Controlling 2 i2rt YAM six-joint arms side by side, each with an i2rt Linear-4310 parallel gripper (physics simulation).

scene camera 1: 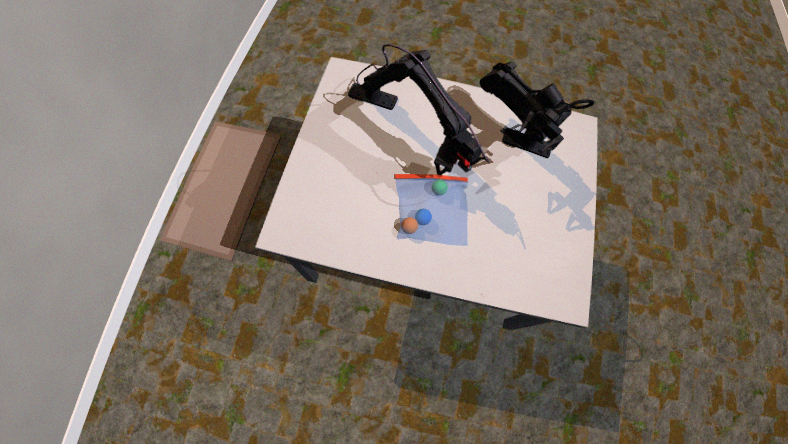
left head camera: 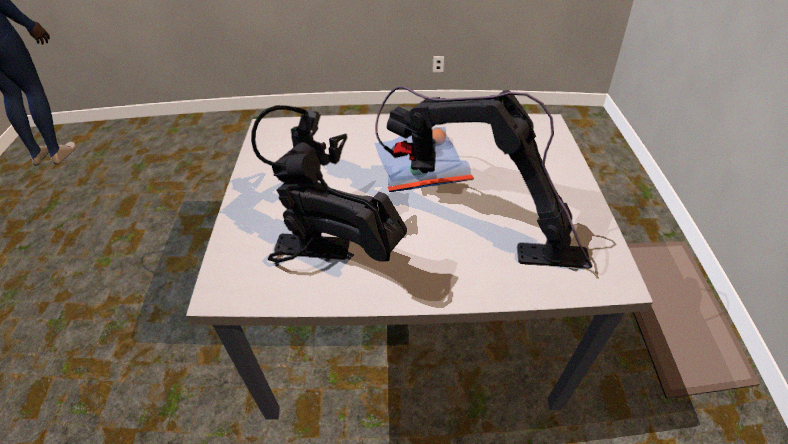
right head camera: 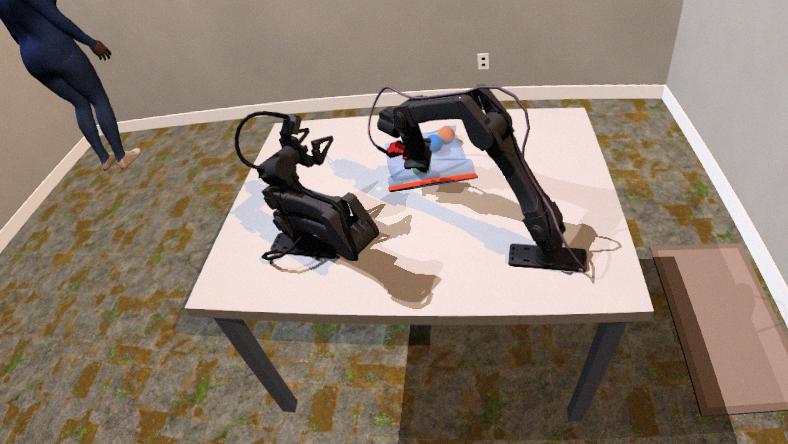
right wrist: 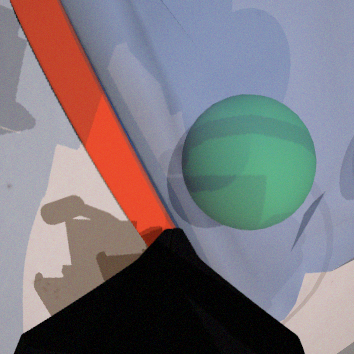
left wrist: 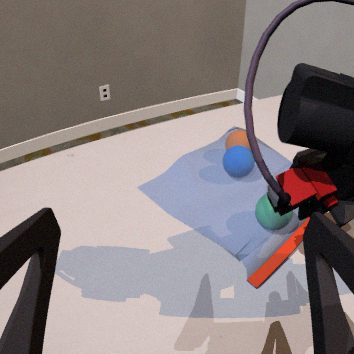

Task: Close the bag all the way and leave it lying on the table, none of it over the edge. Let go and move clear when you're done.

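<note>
A translucent blue bag (right head camera: 454, 159) (scene camera 1: 449, 226) (left wrist: 195, 190) (right wrist: 320, 60) lies on the table, with an orange-red strip (left head camera: 431, 183) (scene camera 1: 430, 177) (left wrist: 278, 254) (right wrist: 100, 125) along one edge. Green (scene camera 1: 439, 187) (right wrist: 250, 160), blue (scene camera 1: 423, 216) (left wrist: 238, 161) and orange (left head camera: 438, 136) (scene camera 1: 409, 225) balls show at the bag. My right gripper (scene camera 1: 440, 169) (right wrist: 173, 241) is shut, its tips low over the strip beside the green ball; contact is unclear. My left gripper (right head camera: 318, 135) (left wrist: 179, 224) is open and empty, raised left of the bag in the head views.
The table (left head camera: 496, 292) (scene camera 1: 341, 242) carries both arm bases. The right arm reaches across over the bag, its red part (left head camera: 402, 148) and cable (left wrist: 250, 100) close by. A translucent brown slab (left head camera: 700, 330) (scene camera 1: 220, 187) lies beside the table. A person (right head camera: 60, 60) stands behind at the left.
</note>
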